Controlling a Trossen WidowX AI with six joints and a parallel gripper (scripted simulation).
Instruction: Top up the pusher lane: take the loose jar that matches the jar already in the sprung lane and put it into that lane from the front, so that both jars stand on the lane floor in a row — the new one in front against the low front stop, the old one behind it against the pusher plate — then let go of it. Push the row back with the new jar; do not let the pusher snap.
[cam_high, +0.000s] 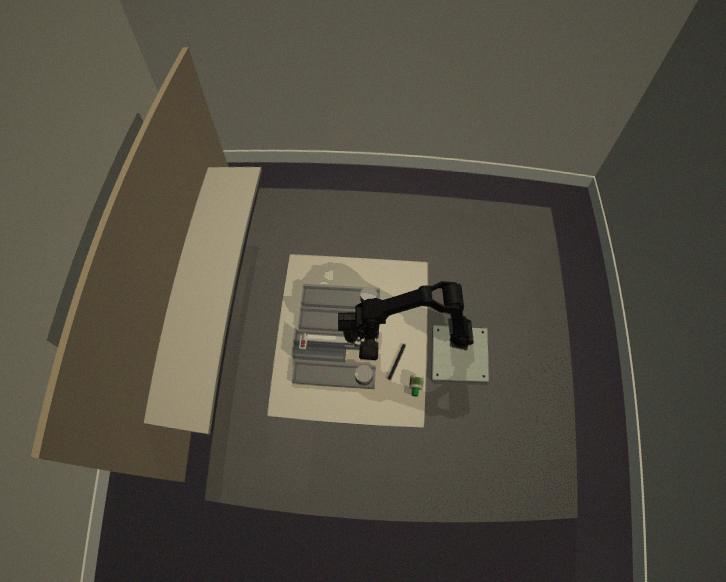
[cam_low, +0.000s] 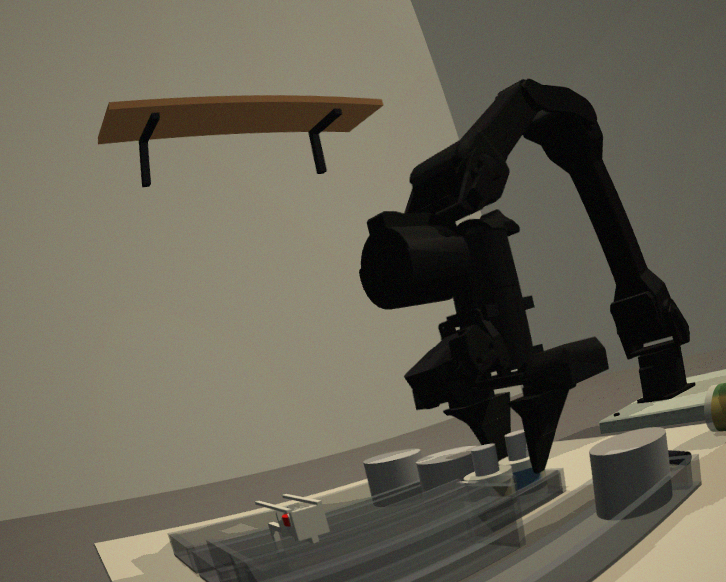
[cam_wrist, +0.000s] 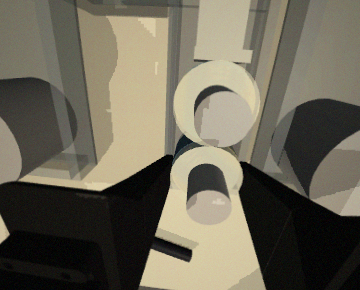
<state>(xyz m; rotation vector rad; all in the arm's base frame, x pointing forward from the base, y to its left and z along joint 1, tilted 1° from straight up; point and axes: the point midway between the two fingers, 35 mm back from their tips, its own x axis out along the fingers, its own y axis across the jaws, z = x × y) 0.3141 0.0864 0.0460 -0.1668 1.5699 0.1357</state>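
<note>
My gripper tip is 110 mm past the black rod, 40 mm to the right of it and 20 mm above it. Round my gripper tip: sprung lane 140 mm ahead, 50 mm to the left, 10 mm below; then pale pusher part 140 mm ahead, 60 mm to the left, 20 mm above.
</note>
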